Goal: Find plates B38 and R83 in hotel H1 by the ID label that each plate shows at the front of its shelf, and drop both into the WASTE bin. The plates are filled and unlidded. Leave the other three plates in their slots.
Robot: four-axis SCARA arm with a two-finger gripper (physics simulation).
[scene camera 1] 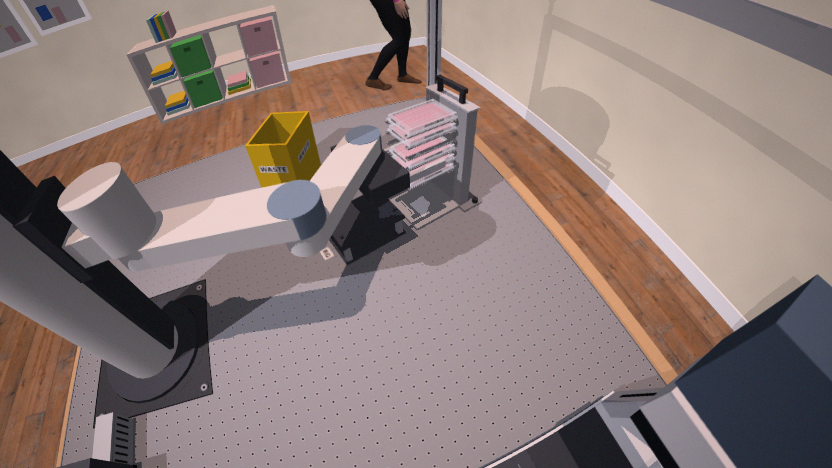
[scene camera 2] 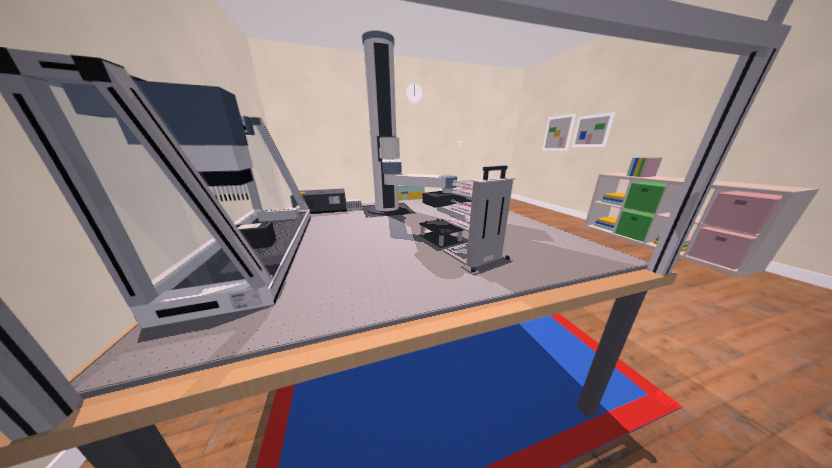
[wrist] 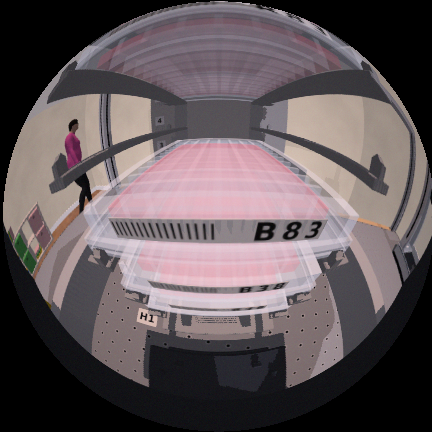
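Seen in the pictures: gripper, fingertip midpoint: [wrist: 218, 175]; arm's base, origin of the base link: [scene camera 1: 156, 350] [scene camera 2: 387, 211].
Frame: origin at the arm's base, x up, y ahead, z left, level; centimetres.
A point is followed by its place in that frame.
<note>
Plate B38 [wrist: 220, 267] [scene camera 1: 435, 161], pink and unlidded, lies in its hotel slot under plate B83 [wrist: 217, 180], its label partly shaded. My gripper [wrist: 220, 275] [scene camera 1: 425, 162] @(y 76.2, x 16.9, z 17.3 cm) [scene camera 2: 459, 202] reaches into hotel H1 [scene camera 1: 465, 145] @(y 82.3, x 20.6, z 11.6 cm) [scene camera 2: 491, 221] @(y 83.5, x 16.7, z 18.4 cm) at B38's level. Its dark fingers stand close against both sides of B38, shut on it; the tips are hidden. A pink plate [wrist: 220, 55] hangs overhead in the wrist view, its label cut off. Another plate lies below B38, its label barely showing. The yellow WASTE bin [scene camera 1: 264, 157] @(y 38.4, x 17.5, z 32.9 cm) stands left of the hotel in scene camera 1.
A black stand [scene camera 1: 372, 227] @(y 58.4, x 7.3, z 8.5 cm) [scene camera 2: 439, 229] @(y 63.5, x 8.1, z 9.5 cm) is in front of the hotel, under the hand. Plates lie close above and below B38, with empty side brackets [wrist: 377, 175] higher up. A large framed machine [scene camera 2: 192, 110] @(y 77.8, x 45.6, z -52.1 cm) stands across the table. A person [scene camera 1: 395, 34] [wrist: 74, 150] is beyond the table.
</note>
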